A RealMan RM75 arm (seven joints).
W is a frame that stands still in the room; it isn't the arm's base.
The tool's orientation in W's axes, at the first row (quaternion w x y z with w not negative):
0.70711, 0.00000, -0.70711, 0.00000
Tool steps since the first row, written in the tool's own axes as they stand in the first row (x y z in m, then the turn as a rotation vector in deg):
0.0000, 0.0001, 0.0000, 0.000, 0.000, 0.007
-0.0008, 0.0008, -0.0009, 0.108, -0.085, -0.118
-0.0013, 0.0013, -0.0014, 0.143, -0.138, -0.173
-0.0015, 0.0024, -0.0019, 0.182, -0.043, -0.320
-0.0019, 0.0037, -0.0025, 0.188, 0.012, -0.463
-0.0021, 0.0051, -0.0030, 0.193, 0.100, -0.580
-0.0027, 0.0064, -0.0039, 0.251, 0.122, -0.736
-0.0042, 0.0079, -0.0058, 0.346, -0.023, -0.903
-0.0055, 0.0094, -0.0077, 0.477, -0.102, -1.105
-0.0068, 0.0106, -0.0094, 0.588, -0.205, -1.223
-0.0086, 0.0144, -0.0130, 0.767, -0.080, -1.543
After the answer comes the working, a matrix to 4 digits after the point.
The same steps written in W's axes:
0.0000, 0.0001, 0.0000, -0.007, 0.000, 0.000
0.0009, 0.0008, -0.0008, 0.118, -0.085, 0.108
0.0014, 0.0013, -0.0013, 0.173, -0.138, 0.143
0.0019, 0.0024, -0.0015, 0.320, -0.043, 0.182
0.0025, 0.0037, -0.0019, 0.463, 0.012, 0.188
0.0030, 0.0051, -0.0021, 0.580, 0.100, 0.193
0.0039, 0.0064, -0.0027, 0.736, 0.122, 0.251
0.0058, 0.0079, -0.0042, 0.903, -0.023, 0.346
0.0077, 0.0094, -0.0055, 1.105, -0.102, 0.477
0.0094, 0.0106, -0.0068, 1.223, -0.205, 0.588
0.0130, 0.0144, -0.0086, 1.543, -0.080, 0.767

The tool's axes in the first row as the columns of a matrix, in W's axes (rounded; the answer above uses it unrounded):
0.0000, 0.0000, -1.0000
0.0000, 1.0000, 0.0000
1.0000, 0.0000, 0.0000

